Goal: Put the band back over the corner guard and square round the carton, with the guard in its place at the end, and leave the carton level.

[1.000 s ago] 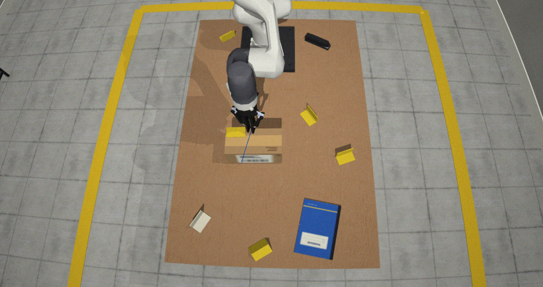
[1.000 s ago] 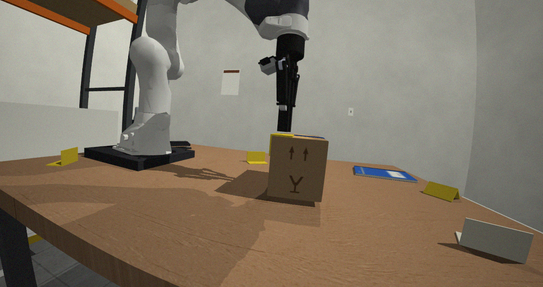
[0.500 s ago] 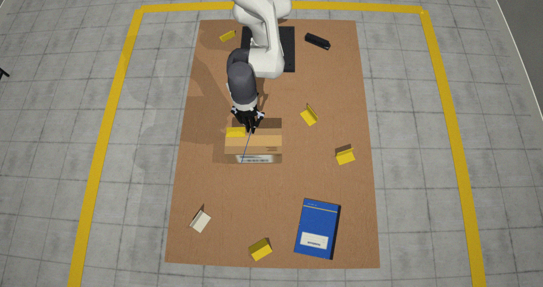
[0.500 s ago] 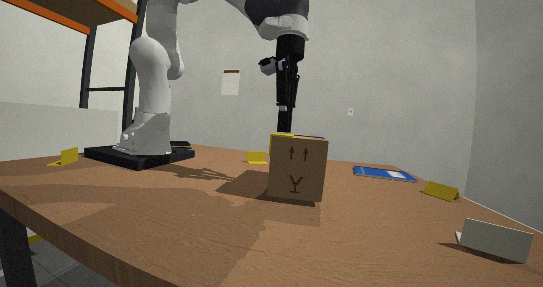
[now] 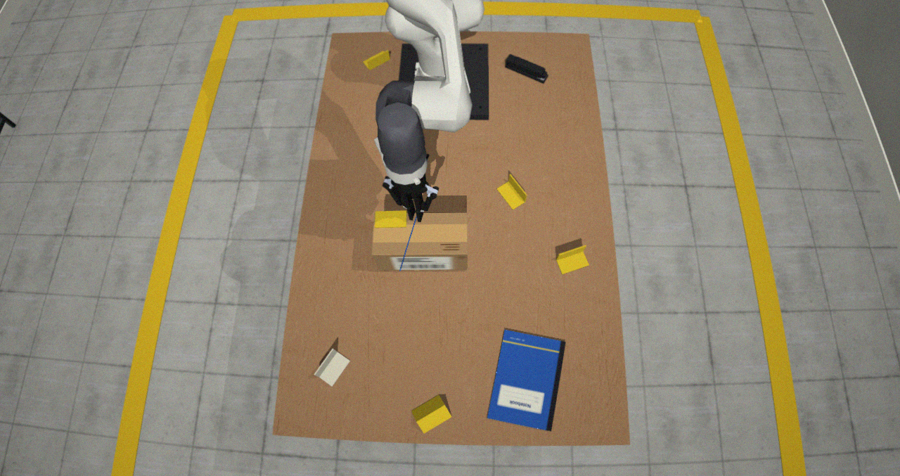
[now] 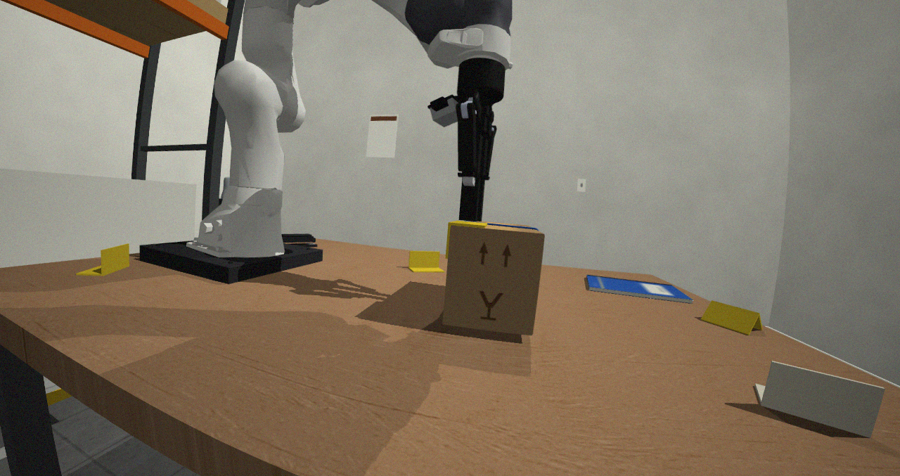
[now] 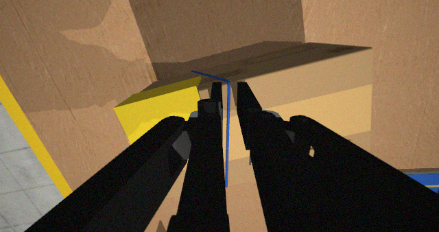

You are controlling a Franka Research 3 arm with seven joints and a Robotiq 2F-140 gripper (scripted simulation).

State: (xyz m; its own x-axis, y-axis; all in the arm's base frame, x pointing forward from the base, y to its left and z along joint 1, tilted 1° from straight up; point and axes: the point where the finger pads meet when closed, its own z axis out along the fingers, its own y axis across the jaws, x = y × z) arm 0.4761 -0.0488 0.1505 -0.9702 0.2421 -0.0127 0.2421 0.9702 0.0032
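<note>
My hand is 7 cm to the left of the yellow corner guard and 5 cm above it. Round my hand: white guard: 36 cm ahead, 22 cm to the right, 16 cm below.
</note>
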